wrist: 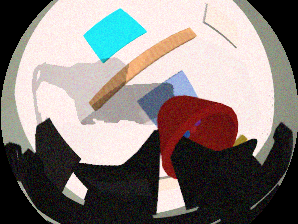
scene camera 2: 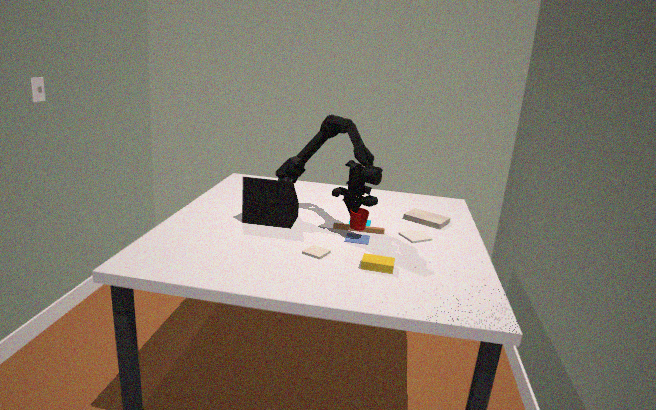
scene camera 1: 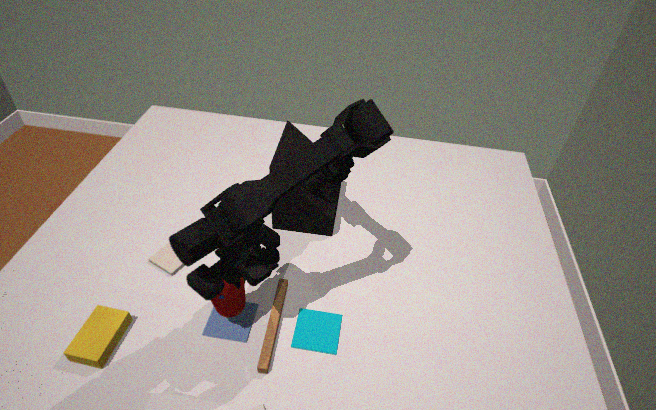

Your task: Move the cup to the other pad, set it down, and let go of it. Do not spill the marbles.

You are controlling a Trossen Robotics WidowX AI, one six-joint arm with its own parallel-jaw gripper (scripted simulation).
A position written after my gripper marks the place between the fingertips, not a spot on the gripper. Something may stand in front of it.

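Note:
I see a red cup (scene camera 1: 234, 300), and the wrist view shows me the red cup (wrist: 218, 130) too. There is a wooden bar (scene camera 1: 266, 353), with the wooden bar (wrist: 151, 55) visible from the wrist as well. A yellow block (scene camera 1: 92, 346) is here, and so are a blue pad (scene camera 1: 237, 328) and a cyan pad (scene camera 1: 317, 331). As for my gripper (scene camera 1: 239, 285), I also find my gripper (scene camera 2: 352, 217) in another view, and the wrist view has my gripper (wrist: 162, 133) in it.

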